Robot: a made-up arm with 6 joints.
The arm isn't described. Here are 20 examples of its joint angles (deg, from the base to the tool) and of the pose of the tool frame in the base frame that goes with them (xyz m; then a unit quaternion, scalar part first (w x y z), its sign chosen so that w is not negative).
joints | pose
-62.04 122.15 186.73 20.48 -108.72 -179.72 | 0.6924 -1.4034 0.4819 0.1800 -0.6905 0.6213 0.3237
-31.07 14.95 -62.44 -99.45 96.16 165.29 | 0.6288 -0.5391 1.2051 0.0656 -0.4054 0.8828 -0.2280
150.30 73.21 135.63 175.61 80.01 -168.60 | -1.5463 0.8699 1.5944 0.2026 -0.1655 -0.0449 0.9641
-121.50 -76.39 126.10 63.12 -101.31 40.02 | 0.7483 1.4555 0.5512 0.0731 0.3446 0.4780 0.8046
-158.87 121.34 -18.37 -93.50 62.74 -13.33 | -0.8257 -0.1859 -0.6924 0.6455 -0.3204 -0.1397 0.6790
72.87 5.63 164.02 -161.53 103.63 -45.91 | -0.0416 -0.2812 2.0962 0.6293 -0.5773 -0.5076 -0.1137
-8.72 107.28 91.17 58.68 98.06 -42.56 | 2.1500 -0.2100 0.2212 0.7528 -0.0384 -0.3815 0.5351
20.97 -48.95 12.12 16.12 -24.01 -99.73 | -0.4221 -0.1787 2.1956 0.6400 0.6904 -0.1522 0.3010
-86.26 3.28 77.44 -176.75 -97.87 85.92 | 0.0202 -0.1891 2.6020 0.5510 -0.4384 -0.5147 0.4892
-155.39 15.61 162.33 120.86 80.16 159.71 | 0.1225 -0.0741 2.1576 0.6775 -0.3950 -0.0195 -0.6202
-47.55 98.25 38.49 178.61 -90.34 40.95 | 1.4109 -1.5475 -0.0559 0.4040 0.7863 -0.4592 0.0875
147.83 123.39 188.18 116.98 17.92 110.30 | -1.3139 0.7811 0.6649 0.3427 -0.2908 -0.7164 -0.5336
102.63 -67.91 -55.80 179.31 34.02 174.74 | 0.0475 -0.2164 1.3081 0.6178 -0.1167 0.1582 0.7614
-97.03 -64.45 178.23 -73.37 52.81 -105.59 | 0.0355 1.1611 0.3690 0.2804 -0.2171 0.5705 0.7407
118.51 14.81 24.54 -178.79 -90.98 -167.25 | -0.5615 1.0276 2.2388 0.3913 0.6180 -0.4593 0.5040
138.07 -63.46 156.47 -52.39 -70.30 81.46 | 1.0266 -1.0624 0.6344 0.3282 0.6136 -0.6932 -0.1880
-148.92 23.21 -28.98 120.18 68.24 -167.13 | -1.0074 -0.7385 1.2405 0.2773 0.8312 -0.2280 -0.4244
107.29 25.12 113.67 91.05 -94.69 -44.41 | -0.0530 0.6397 2.4392 0.9227 0.3569 0.0888 0.1156
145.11 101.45 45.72 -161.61 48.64 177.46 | -1.5939 1.1519 -0.2964 0.1895 -0.7878 0.0945 0.5784
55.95 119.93 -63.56 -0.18 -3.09 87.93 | 0.2798 0.4140 -0.1603 0.3611 0.3024 -0.6543 -0.5917
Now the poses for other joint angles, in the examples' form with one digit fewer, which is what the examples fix.
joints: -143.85 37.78 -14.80 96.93 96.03 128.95
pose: -1.148 -1.010 1.152 0.110 -0.918 0.377 -0.051
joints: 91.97 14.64 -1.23 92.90 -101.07 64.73
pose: 0.095 1.223 1.807 0.085 -0.993 0.064 -0.056
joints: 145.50 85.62 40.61 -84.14 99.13 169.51
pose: -1.648 1.300 0.323 0.456 -0.766 -0.432 0.137
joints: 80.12 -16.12 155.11 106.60 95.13 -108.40
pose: -0.275 -0.802 1.823 0.167 -0.115 -0.953 0.225
